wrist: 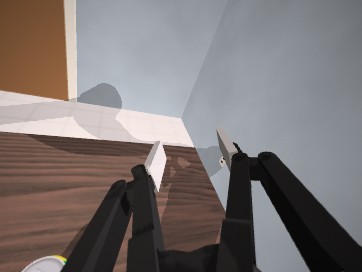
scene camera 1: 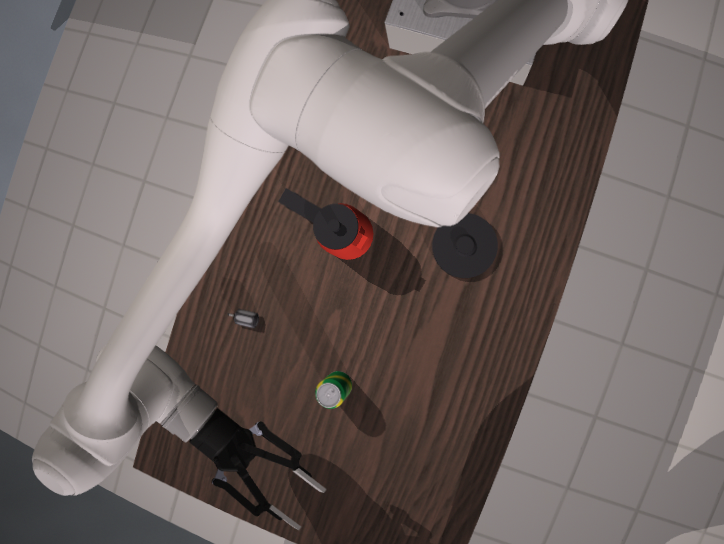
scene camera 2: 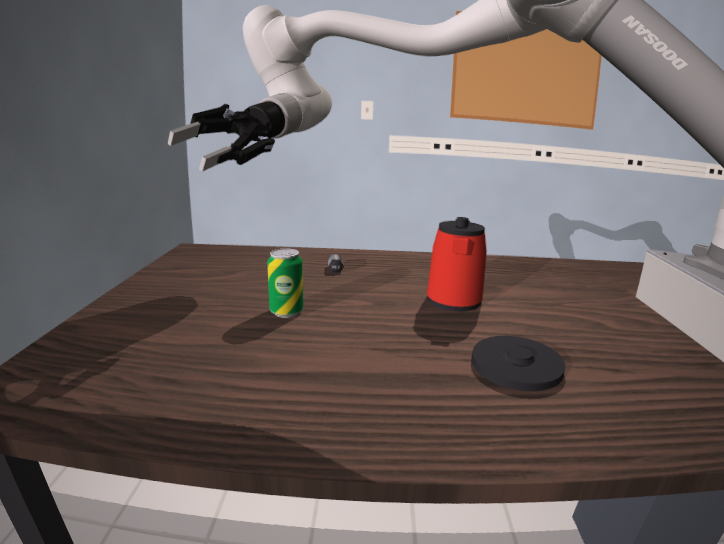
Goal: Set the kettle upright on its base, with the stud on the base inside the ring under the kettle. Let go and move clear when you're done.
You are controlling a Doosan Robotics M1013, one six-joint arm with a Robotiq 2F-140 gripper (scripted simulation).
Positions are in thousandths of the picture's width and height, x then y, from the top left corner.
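Note:
You'd find my gripper at (scene camera 1: 429, 935), at (scene camera 2: 258, 278) and at (wrist: 526, 531). There's a red kettle (scene camera 2: 631, 514) as well, though in the wrist view the kettle is out of frame. A black round base shows too, and that base is at (scene camera 2: 737, 674) and at (scene camera 1: 646, 459), while in the wrist view it's out of frame.

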